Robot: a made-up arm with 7 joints. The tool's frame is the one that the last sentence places. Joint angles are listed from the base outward.
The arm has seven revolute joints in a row. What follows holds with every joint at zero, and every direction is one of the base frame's. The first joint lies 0.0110 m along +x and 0.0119 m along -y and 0.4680 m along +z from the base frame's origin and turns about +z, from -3.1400 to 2.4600 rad. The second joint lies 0.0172 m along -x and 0.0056 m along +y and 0.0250 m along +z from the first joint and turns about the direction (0, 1, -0.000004), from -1.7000 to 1.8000 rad. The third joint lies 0.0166 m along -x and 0.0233 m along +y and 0.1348 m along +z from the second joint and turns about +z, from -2.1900 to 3.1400 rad. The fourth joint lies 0.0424 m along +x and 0.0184 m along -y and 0.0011 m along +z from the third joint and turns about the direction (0, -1, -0.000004), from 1.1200 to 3.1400 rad. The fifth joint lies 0.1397 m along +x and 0.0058 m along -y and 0.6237 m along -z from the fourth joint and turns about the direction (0, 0.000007, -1), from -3.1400 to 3.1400 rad. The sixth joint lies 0.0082 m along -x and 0.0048 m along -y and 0.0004 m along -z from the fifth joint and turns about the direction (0, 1, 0.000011), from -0.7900 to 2.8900 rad. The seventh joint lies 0.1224 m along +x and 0.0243 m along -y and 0.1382 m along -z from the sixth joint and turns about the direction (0, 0.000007, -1), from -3.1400 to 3.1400 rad. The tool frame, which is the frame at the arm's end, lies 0.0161 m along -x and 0.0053 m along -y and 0.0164 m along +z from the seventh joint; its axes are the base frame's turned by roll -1.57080, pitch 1.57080 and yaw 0.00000 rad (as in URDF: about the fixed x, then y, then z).
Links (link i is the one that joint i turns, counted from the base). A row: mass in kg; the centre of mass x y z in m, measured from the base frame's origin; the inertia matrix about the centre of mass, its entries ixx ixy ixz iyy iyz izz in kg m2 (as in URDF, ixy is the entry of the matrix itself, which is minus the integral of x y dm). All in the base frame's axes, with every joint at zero. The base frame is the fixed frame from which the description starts. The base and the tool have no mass.
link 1: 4.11; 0.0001 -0.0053 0.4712; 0.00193 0 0 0.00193 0 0.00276
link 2: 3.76; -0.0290 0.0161 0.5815; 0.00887 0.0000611 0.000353 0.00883 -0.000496 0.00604
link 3: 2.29; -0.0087 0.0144 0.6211; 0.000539 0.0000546 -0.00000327 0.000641 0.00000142 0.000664
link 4: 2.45; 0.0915 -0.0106 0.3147; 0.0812 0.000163 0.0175 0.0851 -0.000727 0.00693
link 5: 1.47; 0.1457 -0.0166 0.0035; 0.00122 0 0 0.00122 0 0.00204
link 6: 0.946; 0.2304 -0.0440 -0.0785; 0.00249 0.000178 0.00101 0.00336 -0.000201 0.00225
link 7: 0.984; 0.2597 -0.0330 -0.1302; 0.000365 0 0 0.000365 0 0.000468
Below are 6 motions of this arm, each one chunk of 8 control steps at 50 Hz.
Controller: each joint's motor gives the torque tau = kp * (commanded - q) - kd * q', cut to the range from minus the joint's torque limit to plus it. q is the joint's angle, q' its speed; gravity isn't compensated. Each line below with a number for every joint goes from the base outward.
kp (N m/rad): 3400 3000 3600 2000 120 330 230
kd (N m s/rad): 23 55 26 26 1.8 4.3 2.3
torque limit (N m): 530 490 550 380 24 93 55
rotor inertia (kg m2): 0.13 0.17 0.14 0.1 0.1 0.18 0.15
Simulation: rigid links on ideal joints. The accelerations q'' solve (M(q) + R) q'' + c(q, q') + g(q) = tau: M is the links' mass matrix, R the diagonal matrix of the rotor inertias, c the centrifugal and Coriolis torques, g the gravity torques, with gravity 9.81 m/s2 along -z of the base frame. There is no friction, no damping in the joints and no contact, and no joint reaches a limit. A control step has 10 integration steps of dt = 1/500 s. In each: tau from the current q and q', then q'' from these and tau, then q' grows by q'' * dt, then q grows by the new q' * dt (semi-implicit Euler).
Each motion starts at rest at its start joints. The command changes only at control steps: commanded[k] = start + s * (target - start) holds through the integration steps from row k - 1 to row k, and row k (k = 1, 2, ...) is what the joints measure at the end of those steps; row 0 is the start. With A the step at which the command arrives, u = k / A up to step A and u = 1 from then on. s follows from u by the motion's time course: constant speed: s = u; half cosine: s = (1 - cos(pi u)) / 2; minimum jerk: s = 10 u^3 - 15 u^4 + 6 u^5; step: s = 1 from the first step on.
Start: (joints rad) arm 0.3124 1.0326 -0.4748 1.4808 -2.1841 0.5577 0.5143
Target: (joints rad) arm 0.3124 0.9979 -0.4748 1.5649 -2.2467 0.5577 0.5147
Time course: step
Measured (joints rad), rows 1 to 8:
1: 0.3004 1.0375 -0.4684 1.5021 -2.2023 0.5507 0.5152
2: 0.3042 1.0314 -0.4724 1.5218 -2.2371 0.5417 0.5168
3: 0.3087 1.0191 -0.4738 1.5425 -2.2687 0.5400 0.5176
4: 0.3138 1.0067 -0.4731 1.5617 -2.2836 0.5474 0.5169
5: 0.3187 0.9969 -0.4711 1.5761 -2.2792 0.5592 0.5151
6: 0.3220 0.9911 -0.4691 1.5841 -2.2619 0.5690 0.5132
7: 0.3229 0.9894 -0.4678 1.5854 -2.2422 0.5722 0.5120
8: 0.3212 0.9914 -0.4679 1.5808 -2.2287 0.5686 0.5121

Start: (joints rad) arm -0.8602 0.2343 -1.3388 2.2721 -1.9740 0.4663 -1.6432
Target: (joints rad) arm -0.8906 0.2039 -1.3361 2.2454 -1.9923 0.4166 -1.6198
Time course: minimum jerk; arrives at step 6
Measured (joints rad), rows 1 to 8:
1: -0.8608 0.2343 -1.3379 2.2703 -1.9743 0.4650 -1.6429
2: -0.8641 0.2335 -1.3350 2.2657 -1.9761 0.4590 -1.6412
3: -0.8707 0.2304 -1.3317 2.2581 -1.9807 0.4448 -1.6366
4: -0.8795 0.2244 -1.3304 2.2477 -1.9886 0.4239 -1.6289
5: -0.8882 0.2168 -1.3326 2.2360 -1.9982 0.4038 -1.6202
6: -0.8945 0.2096 -1.3370 2.2259 -2.0072 0.3936 -1.6139
7: -0.8980 0.2042 -1.3402 2.2201 -2.0131 0.3967 -1.6124
8: -0.8985 0.2013 -1.3409 2.2198 -2.0143 0.4079 -1.6149

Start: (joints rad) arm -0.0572 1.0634 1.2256 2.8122 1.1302 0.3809 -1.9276
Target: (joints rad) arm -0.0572 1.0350 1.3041 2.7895 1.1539 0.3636 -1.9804
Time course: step
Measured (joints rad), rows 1 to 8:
1: -0.0732 1.0655 1.3048 2.7994 1.1284 0.3659 -1.9436
2: -0.0644 1.0556 1.3012 2.7963 1.1362 0.3483 -1.9742
3: -0.0573 1.0470 1.3031 2.7899 1.1456 0.3401 -2.0000
4: -0.0520 1.0417 1.3042 2.7832 1.1557 0.3459 -2.0091
5: -0.0489 1.0404 1.3045 2.7777 1.1645 0.3599 -2.0010
6: -0.0481 1.0420 1.3042 2.7743 1.1704 0.3725 -1.9844
7: -0.0490 1.0449 1.3036 2.7733 1.1722 0.3771 -1.9700
8: -0.0512 1.0479 1.3030 2.7745 1.1698 0.3729 -1.9645

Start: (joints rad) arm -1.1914 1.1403 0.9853 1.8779 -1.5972 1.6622 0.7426
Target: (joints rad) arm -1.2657 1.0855 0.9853 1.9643 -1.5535 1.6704 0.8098
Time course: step
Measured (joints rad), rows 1 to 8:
1: -1.2158 1.1316 0.9951 1.8737 -1.5629 1.6578 0.7629
2: -1.2353 1.1193 0.9901 1.9006 -1.4958 1.6524 0.8028
3: -1.2592 1.1071 0.9832 1.9351 -1.4463 1.6536 0.8365
4: -1.2813 1.0967 0.9755 1.9669 -1.4437 1.6626 0.8481
5: -1.2969 1.0894 0.9691 1.9900 -1.4897 1.6765 0.8372
6: -1.3038 1.0853 0.9660 2.0021 -1.5626 1.6902 0.8149
7: -1.3019 1.0838 0.9669 2.0037 -1.6311 1.6989 0.7954
8: -1.2929 1.0837 0.9714 1.9971 -1.6705 1.6989 0.7877

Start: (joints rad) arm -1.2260 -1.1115 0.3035 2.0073 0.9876 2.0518 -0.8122
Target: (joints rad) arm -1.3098 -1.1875 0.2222 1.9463 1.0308 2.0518 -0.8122
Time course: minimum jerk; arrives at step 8
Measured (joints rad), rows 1 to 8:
1: -1.2277 -1.1144 0.3029 2.0055 0.9879 2.0538 -0.8122
2: -1.2365 -1.1215 0.2981 2.0023 0.9924 2.0584 -0.8120
3: -1.2526 -1.1345 0.2855 1.9947 1.0044 2.0630 -0.8117
4: -1.2720 -1.1509 0.2662 1.9827 1.0216 2.0654 -0.8115
5: -1.2899 -1.1672 0.2450 1.9689 1.0369 2.0648 -0.8115
6: -1.3025 -1.1800 0.2280 1.9567 1.0435 2.0619 -0.8116
7: -1.3080 -1.1872 0.2192 1.9490 1.0385 2.0582 -0.8119
8: -1.3085 -1.1897 0.2187 1.9463 1.0258 2.0557 -0.8123

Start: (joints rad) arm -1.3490 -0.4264 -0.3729 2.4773 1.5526 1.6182 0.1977
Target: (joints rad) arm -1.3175 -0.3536 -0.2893 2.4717 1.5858 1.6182 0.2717
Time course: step
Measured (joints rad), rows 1 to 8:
1: -1.3148 -0.4109 -0.3148 2.4917 1.5387 1.5990 0.2189
2: -1.3179 -0.3795 -0.2619 2.5026 1.5638 1.5998 0.2617
3: -1.3164 -0.3600 -0.2716 2.4878 1.6196 1.6316 0.2985
4: -1.3169 -0.3505 -0.2938 2.4631 1.6526 1.6541 0.3119
5: -1.3177 -0.3426 -0.2959 2.4479 1.6378 1.6483 0.3009
6: -1.3164 -0.3360 -0.2882 2.4445 1.5910 1.6288 0.2776
7: -1.3161 -0.3335 -0.2857 2.4462 1.5415 1.6147 0.2569
8: -1.3173 -0.3359 -0.2895 2.4491 1.5088 1.6114 0.2486

